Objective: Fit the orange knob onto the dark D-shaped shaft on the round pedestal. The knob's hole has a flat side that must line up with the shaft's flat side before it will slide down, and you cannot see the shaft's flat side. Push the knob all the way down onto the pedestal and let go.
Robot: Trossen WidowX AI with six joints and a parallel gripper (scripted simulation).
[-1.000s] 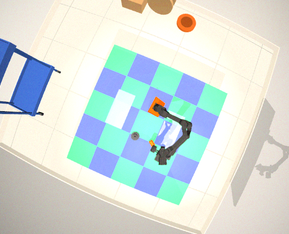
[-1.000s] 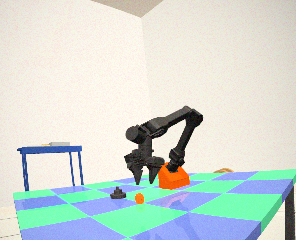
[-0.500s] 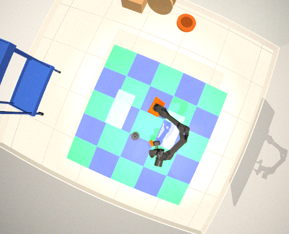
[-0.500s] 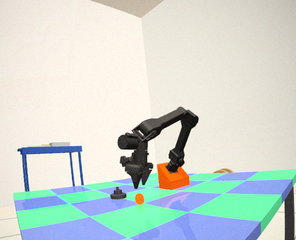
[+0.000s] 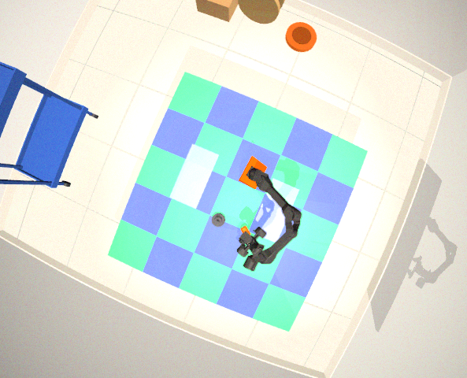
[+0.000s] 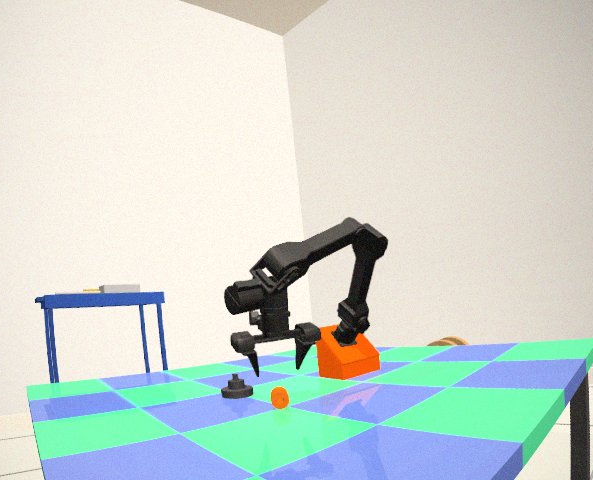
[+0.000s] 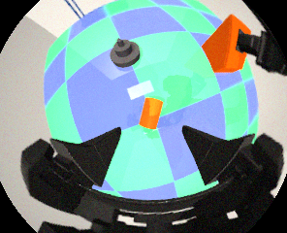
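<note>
Right now my gripper tip is 1 cm past the orange knob, 2 cm to the left of it and 6 cm above it. Also, from my gripper tip: dark round pedestal (2 cm ahead, 20 cm to the right, 5 cm below).
</note>
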